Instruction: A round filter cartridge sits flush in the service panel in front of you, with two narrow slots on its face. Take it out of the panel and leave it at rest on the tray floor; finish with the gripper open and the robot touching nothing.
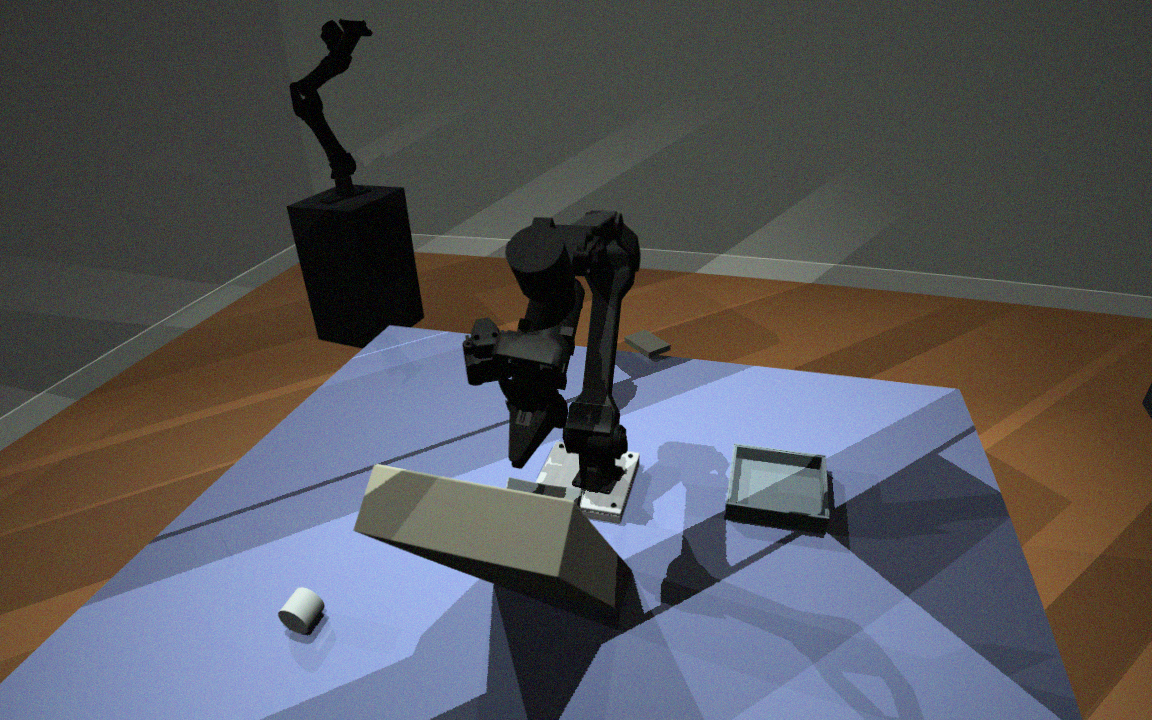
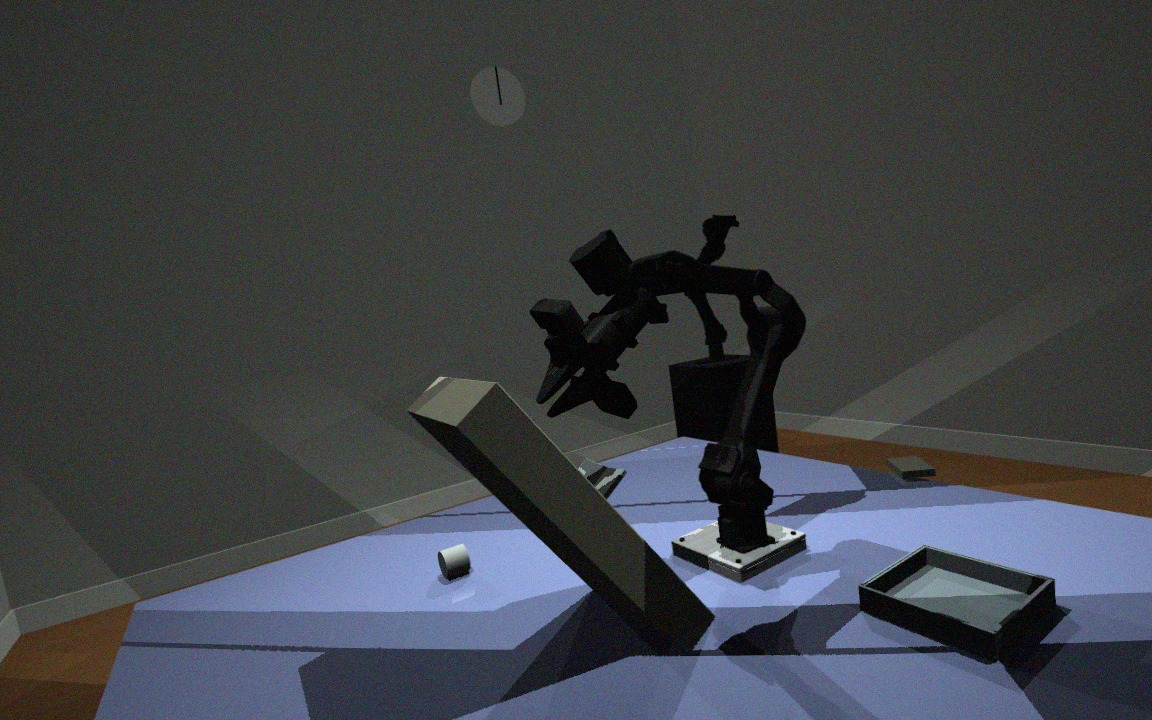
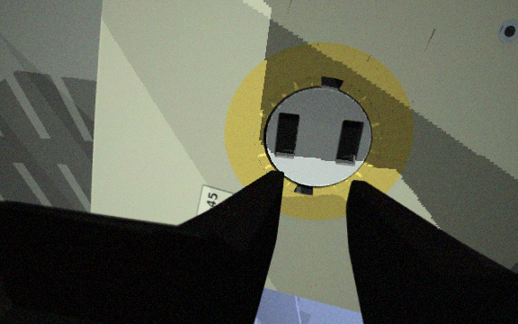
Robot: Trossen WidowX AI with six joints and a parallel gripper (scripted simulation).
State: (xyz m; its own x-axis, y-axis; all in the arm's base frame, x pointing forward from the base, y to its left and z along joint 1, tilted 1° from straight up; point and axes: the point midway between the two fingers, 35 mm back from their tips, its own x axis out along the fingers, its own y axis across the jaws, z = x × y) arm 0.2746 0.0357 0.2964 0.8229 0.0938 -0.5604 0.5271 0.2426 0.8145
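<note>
Right now my gripper tip is 50 mm short of the round filter cartridge and 40 mm above it. Round my gripper tip: dark tray: 390 mm behind, 290 mm below, 240 mm to the left; then slanted service panel: 110 mm below; then grey bracket: 130 mm below, 50 mm behind, 10 mm to the right.
</note>
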